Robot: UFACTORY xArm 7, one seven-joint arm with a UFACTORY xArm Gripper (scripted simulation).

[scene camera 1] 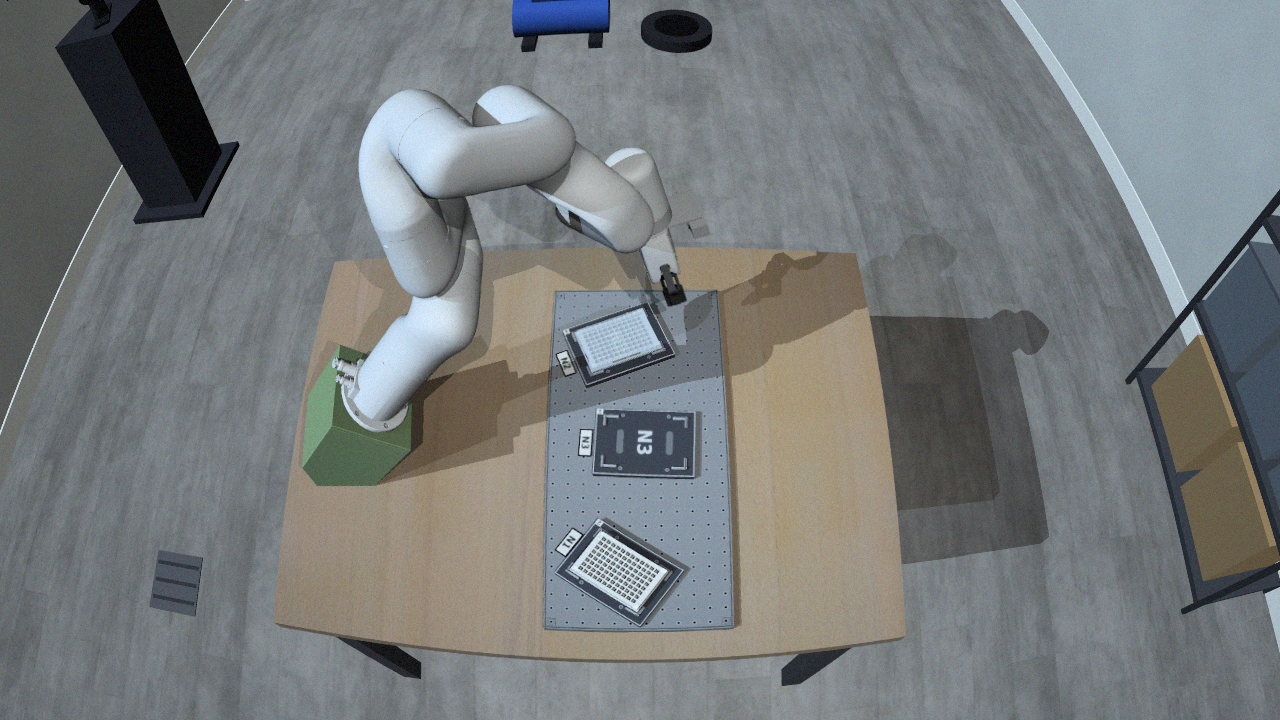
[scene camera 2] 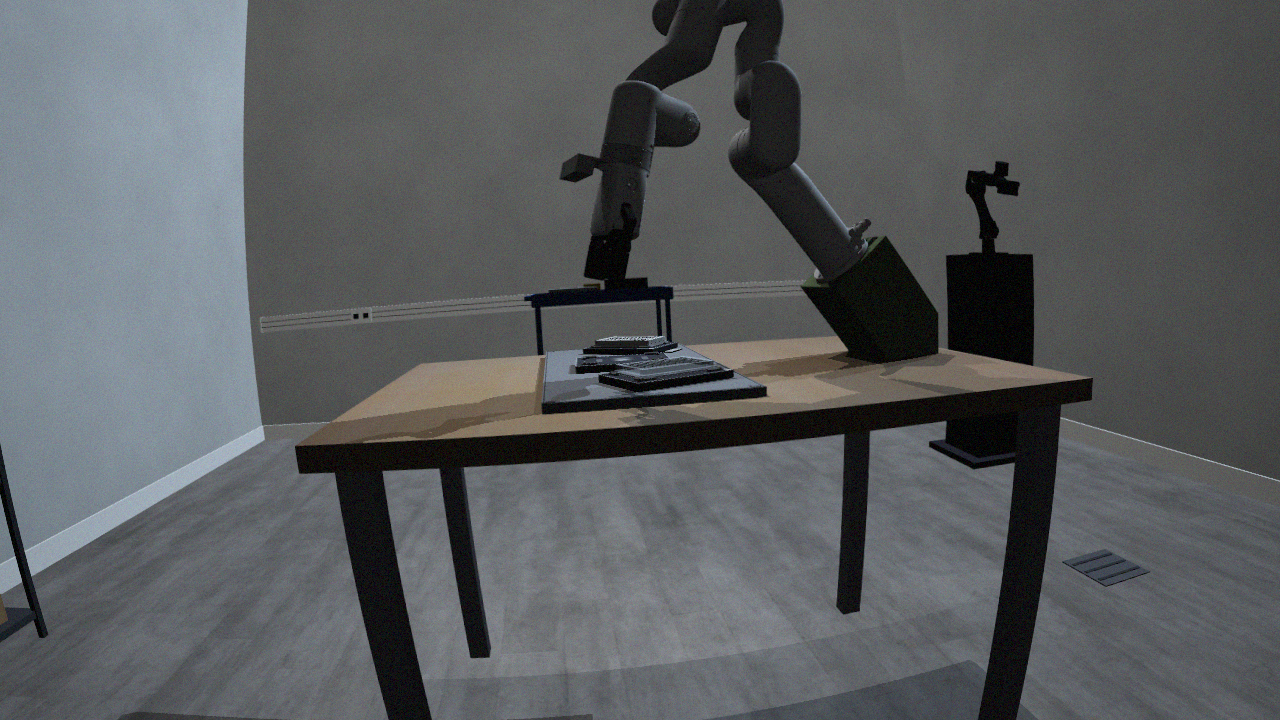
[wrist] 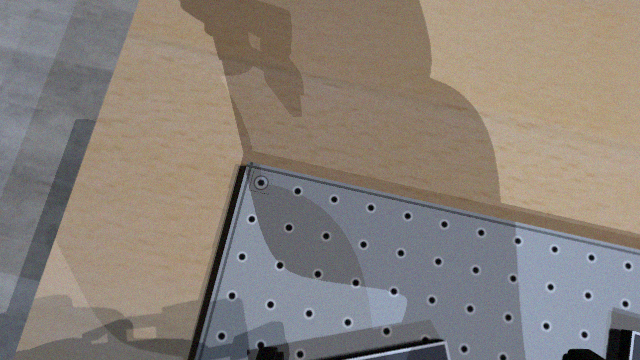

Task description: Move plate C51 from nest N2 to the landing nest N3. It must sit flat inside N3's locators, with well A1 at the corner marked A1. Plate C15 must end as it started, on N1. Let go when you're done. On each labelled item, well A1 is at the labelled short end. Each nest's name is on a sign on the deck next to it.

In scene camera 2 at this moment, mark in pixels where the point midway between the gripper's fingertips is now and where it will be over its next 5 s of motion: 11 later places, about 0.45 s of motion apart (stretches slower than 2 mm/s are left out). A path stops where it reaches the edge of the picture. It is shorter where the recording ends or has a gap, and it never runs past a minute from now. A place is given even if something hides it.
My gripper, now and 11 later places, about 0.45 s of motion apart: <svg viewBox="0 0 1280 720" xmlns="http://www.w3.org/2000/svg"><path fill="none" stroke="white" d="M602 279L636 291L661 297L662 302L663 315L663 329L664 342L664 352L664 357L665 362L665 366L665 361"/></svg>
